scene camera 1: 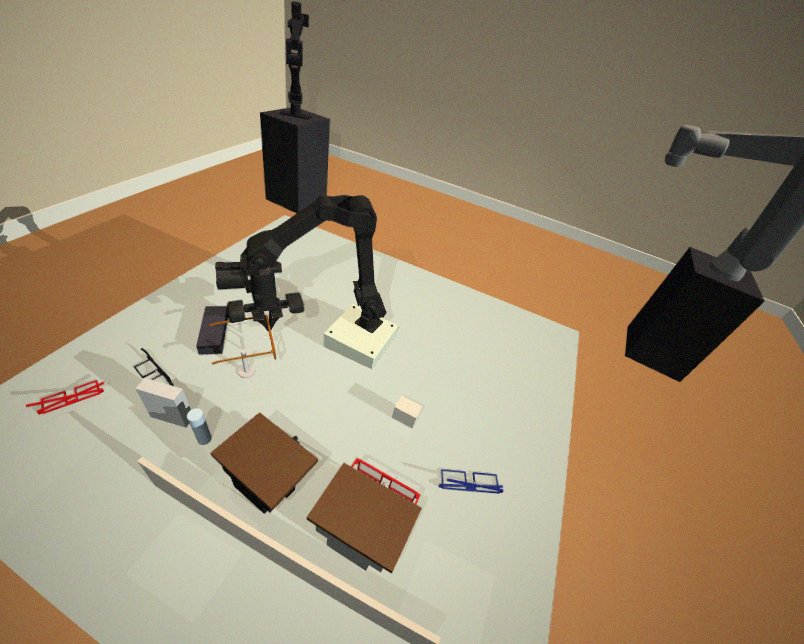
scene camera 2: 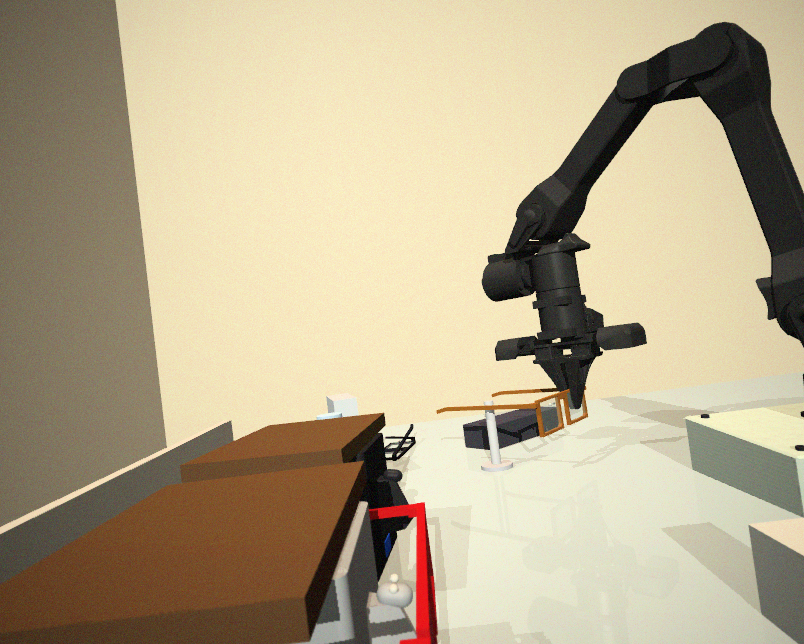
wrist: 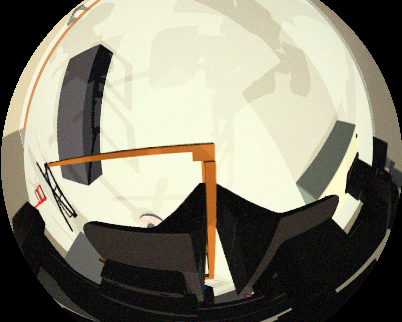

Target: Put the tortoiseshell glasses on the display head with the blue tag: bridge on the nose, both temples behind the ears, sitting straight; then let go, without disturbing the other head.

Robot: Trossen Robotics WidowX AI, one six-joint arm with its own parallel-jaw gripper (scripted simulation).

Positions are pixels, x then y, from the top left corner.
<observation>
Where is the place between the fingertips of the gripper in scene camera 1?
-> At 269, 329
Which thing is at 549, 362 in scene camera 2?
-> The gripper.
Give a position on a white post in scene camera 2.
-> At 496, 464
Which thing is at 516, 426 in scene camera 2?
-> A dark case.
</observation>
